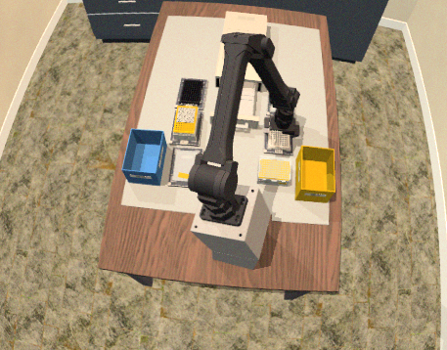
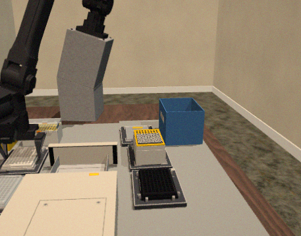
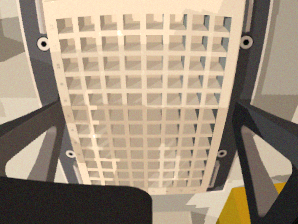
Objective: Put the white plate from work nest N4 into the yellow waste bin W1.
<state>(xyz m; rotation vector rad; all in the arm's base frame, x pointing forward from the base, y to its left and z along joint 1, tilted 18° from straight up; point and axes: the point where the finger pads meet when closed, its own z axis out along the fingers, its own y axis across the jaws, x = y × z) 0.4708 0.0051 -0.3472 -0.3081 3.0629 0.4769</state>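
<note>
Now: the white plate right at my hand. From my hand the other things lie so: clear plate 18 cm ahead, 3 cm to the left; then yellow waste bin 17 cm to the right, 15 cm behind, 2 cm above; then dark nest 2 cm below.
</note>
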